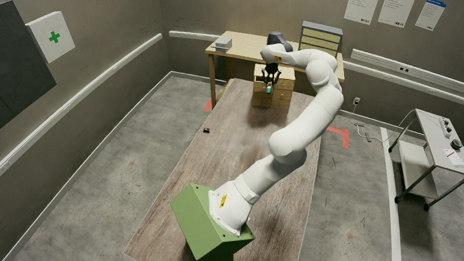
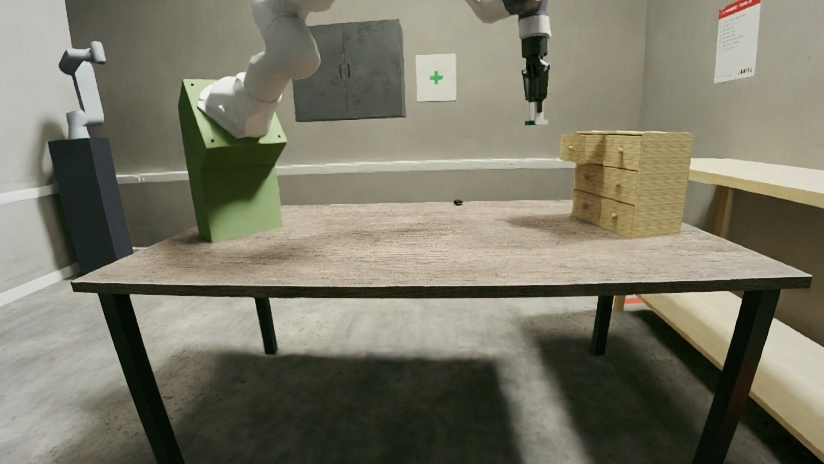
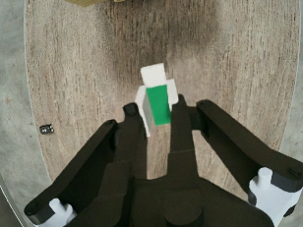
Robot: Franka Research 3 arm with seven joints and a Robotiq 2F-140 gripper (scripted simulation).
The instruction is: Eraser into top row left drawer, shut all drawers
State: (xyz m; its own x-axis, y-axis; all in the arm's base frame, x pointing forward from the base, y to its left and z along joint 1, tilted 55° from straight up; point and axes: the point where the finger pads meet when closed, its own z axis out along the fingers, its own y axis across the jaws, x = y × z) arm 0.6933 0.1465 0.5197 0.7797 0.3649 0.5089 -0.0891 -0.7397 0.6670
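My gripper is now 3 cm above the eraser and 1 cm short of it. Also, from my hand: small black object: 42 cm to the left, 35 cm below, 7 cm behind.
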